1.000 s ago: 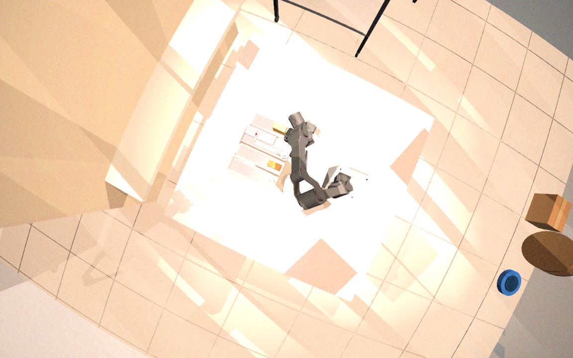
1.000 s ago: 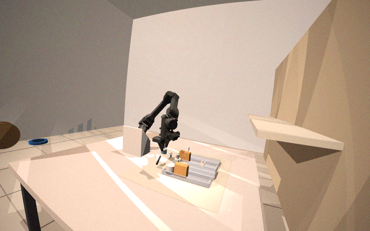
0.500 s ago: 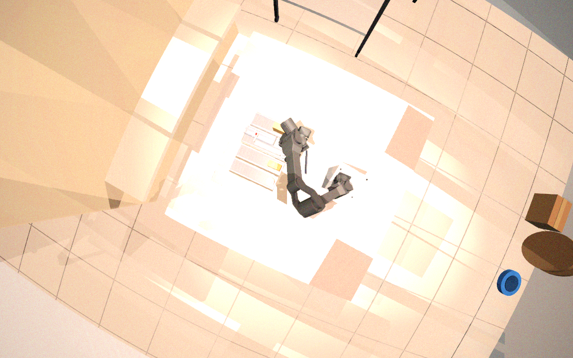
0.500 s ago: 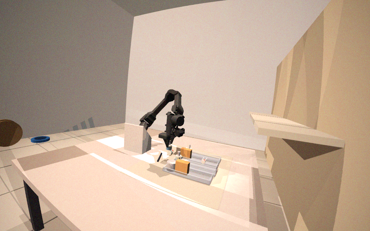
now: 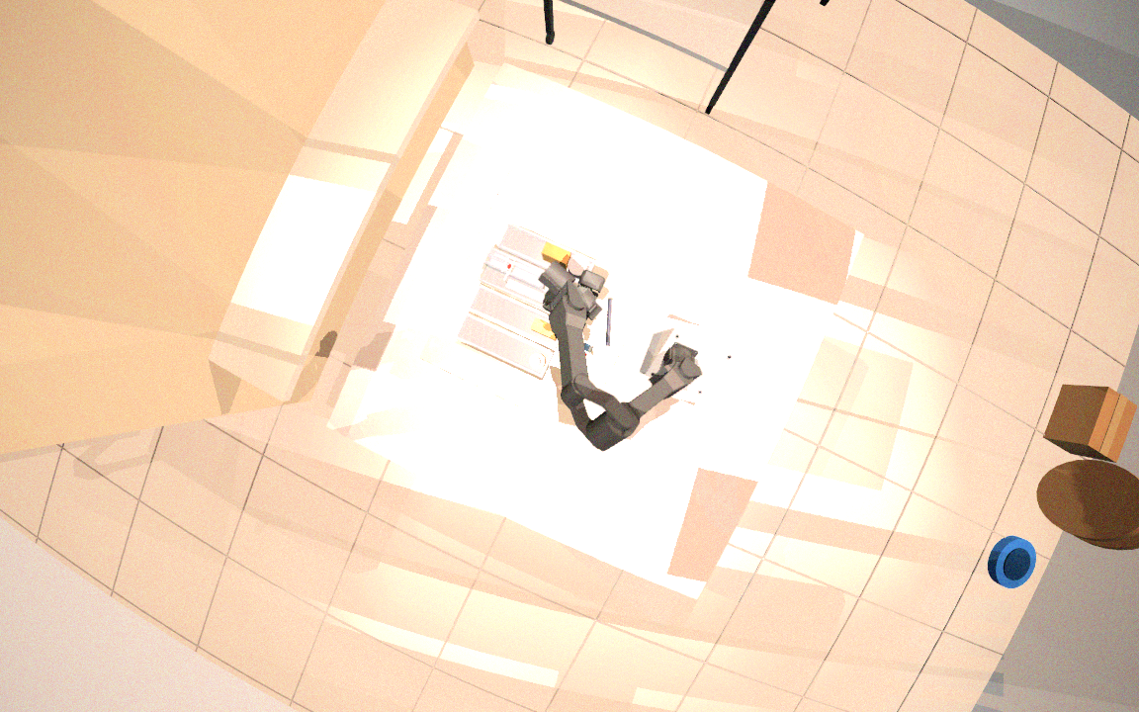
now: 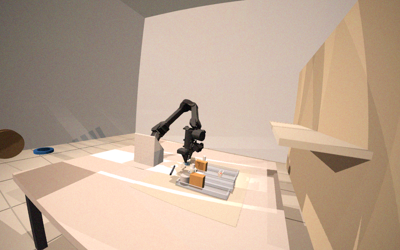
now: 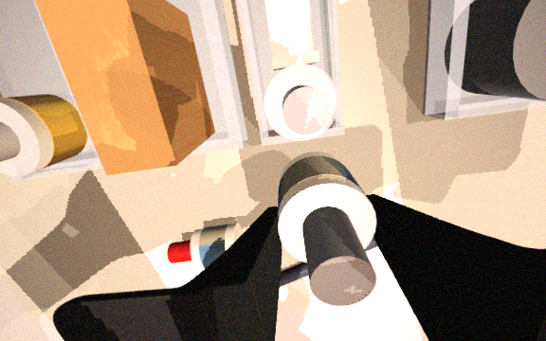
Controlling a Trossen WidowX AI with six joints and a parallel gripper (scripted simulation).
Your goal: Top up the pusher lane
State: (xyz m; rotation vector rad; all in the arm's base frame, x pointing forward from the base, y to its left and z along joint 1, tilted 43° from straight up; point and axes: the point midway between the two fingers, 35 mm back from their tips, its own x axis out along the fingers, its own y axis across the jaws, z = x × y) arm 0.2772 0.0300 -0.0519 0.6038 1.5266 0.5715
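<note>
Now: gripper tip 9 cm past the black pen, 7 cm above it and 2 cm to the left of it. Round my gripper tip: grey can 13 cm to the right, 5 cm below, 5 cm ahead; grey lane rack 19 cm ahead, 6 cm below, 3 cm to the right; shelf 55 cm ahead, 29 cm above, 3 cm to the right.
</note>
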